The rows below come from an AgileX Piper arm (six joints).
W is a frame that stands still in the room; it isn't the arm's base.
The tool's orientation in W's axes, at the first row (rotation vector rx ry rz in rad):
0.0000 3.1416 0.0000
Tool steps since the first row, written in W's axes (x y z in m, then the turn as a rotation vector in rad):
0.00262 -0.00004 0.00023 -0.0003 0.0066 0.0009
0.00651 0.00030 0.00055 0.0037 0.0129 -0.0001
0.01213 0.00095 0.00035 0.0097 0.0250 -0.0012
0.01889 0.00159 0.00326 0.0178 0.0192 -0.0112
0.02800 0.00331 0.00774 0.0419 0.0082 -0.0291
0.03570 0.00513 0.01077 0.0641 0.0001 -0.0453
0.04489 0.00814 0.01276 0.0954 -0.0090 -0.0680
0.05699 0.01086 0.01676 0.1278 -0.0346 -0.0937
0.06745 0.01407 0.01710 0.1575 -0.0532 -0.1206
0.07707 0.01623 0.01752 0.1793 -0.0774 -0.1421
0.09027 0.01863 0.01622 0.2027 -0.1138 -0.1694
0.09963 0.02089 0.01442 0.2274 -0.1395 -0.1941
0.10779 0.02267 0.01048 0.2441 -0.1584 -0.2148
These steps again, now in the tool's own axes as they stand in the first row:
-0.00262 -0.00004 -0.00023 0.0003 0.0066 -0.0009
-0.00651 0.00030 -0.00055 -0.0037 0.0129 0.0001
-0.01213 0.00095 -0.00035 -0.0097 0.0250 0.0012
-0.01889 0.00159 -0.00326 -0.0178 0.0192 0.0112
-0.02800 0.00331 -0.00774 -0.0419 0.0082 0.0291
-0.03570 0.00513 -0.01077 -0.0641 0.0001 0.0453
-0.04489 0.00814 -0.01276 -0.0954 -0.0090 0.0680
-0.05699 0.01086 -0.01676 -0.1278 -0.0346 0.0937
-0.06745 0.01407 -0.01710 -0.1575 -0.0532 0.1206
-0.07707 0.01623 -0.01752 -0.1793 -0.0774 0.1421
-0.09027 0.01863 -0.01622 -0.2027 -0.1138 0.1694
-0.09963 0.02089 -0.01442 -0.2274 -0.1395 0.1941
-0.10779 0.02267 -0.01048 -0.2441 -0.1584 0.2148

